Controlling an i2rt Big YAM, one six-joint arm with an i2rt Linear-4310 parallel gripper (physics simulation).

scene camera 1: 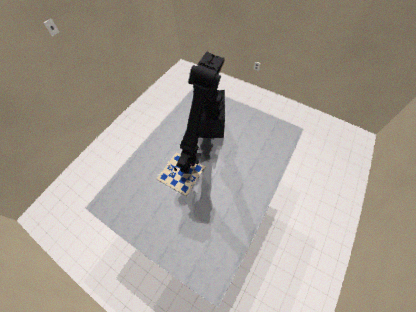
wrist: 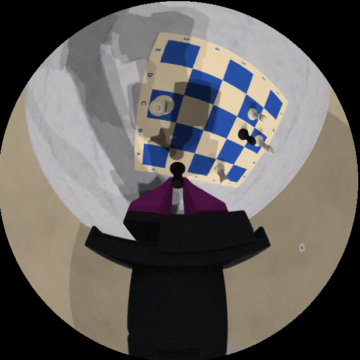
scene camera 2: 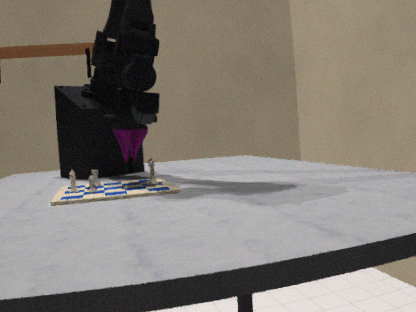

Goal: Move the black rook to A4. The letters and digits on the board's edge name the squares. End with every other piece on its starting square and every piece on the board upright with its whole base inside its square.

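Where they show: gripper, fingertip midpoint: (scene camera 2: 129,161); arm's base, origin of the base link: (scene camera 1: 213,103) (scene camera 2: 102,95).
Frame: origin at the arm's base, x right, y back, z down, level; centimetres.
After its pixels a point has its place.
Note:
My gripper (wrist: 177,181) (scene camera 2: 131,159) {x -7.5, y -32.9, z 18.4 cm} is shut on the black rook (wrist: 177,170), holding it above the chessboard (wrist: 215,56) (scene camera 2: 75,200) {x 1.6, y -52.5, z 22.9 cm} (scene camera 1: 179,185) {x -8.8, y -48.2, z 22.8 cm}. In the wrist view the rook appears just outside the row A edge, beside A4; its exact height and position over the square are hard to tell. A white king (wrist: 161,106) (scene camera 2: 152,173) {x -11.9, y -40.9, z 20.6 cm} stands on C5, a white rook (wrist: 221,173) on A2, a white bishop (wrist: 262,144) (scene camera 2: 73,181) {x 3.3, y -42.5, z 20.8 cm} on C1, a white pawn (wrist: 255,114) (scene camera 2: 92,183) {x -0.6, y -45.3, z 21.1 cm} on D2 and a black piece (wrist: 245,136) on C2.
The board lies on a grey table (scene camera 1: 150,215) {x -6.6, y -72.0, z 23.4 cm} (scene camera 2: 225,225) {x -17.8, y -76.8, z 23.4 cm}. The arm's black base block (scene camera 2: 82,135) {x 4.8, y -13.6, z 11.7 cm} stands behind the board in scene camera 2. In the wrist view, shadows of the arm fall over the board's middle and the table at left.

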